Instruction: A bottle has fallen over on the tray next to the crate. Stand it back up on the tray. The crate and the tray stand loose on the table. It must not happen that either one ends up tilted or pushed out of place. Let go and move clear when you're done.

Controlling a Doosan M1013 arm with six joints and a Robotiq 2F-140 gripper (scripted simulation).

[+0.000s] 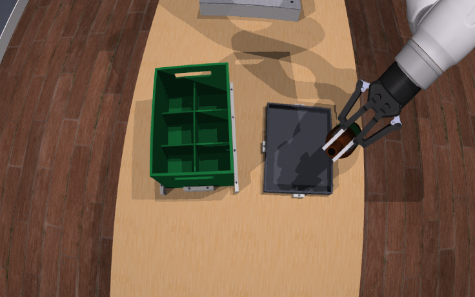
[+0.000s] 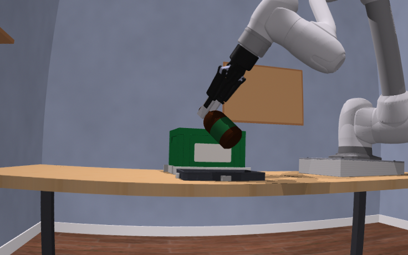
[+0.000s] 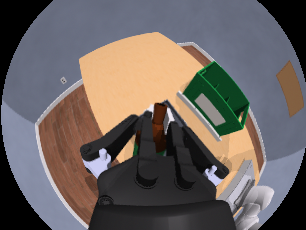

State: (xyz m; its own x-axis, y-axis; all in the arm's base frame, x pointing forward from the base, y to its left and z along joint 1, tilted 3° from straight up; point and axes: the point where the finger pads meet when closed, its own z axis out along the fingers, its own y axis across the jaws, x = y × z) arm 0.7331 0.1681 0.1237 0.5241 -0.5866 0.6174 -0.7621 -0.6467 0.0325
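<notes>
Now: hand 20 mm past the brown bottle, 20 mm to the right of it and 50 mm above it. Round my hand: dark tray 50 mm behind, 50 mm to the right, 210 mm below; then green crate 80 mm behind, 330 mm to the right, 130 mm below.
</notes>
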